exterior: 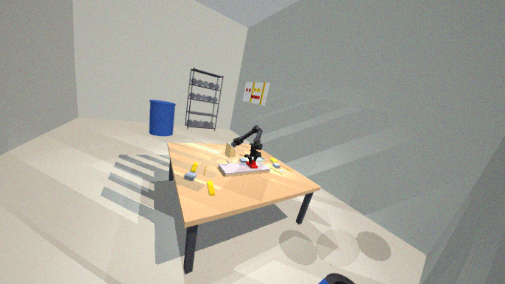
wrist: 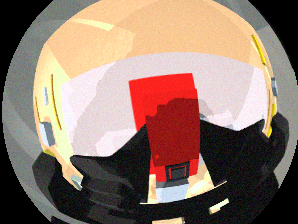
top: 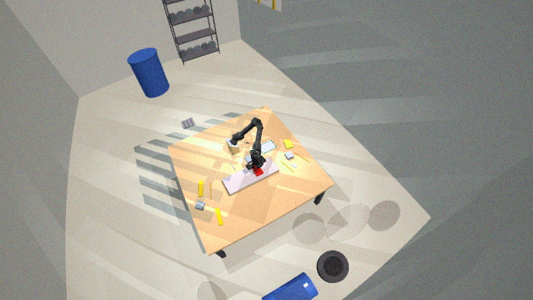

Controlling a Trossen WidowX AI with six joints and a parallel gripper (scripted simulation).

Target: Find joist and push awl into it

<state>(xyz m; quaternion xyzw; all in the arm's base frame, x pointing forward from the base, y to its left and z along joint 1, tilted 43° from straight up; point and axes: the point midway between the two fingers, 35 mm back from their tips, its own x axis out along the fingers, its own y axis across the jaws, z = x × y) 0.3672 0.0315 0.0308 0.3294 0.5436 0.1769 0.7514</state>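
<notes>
Now: the light blue tray 260 mm to the left of my gripper tip, 200 mm behind it and 50 mm below it. From my gripper tip the other things lie so: red stud finder 20 mm behind, 20 mm above; yellow block 460 mm to the left, 100 mm behind, 50 mm below; awl 180 mm behind, 160 mm to the right, 60 mm below.
</notes>
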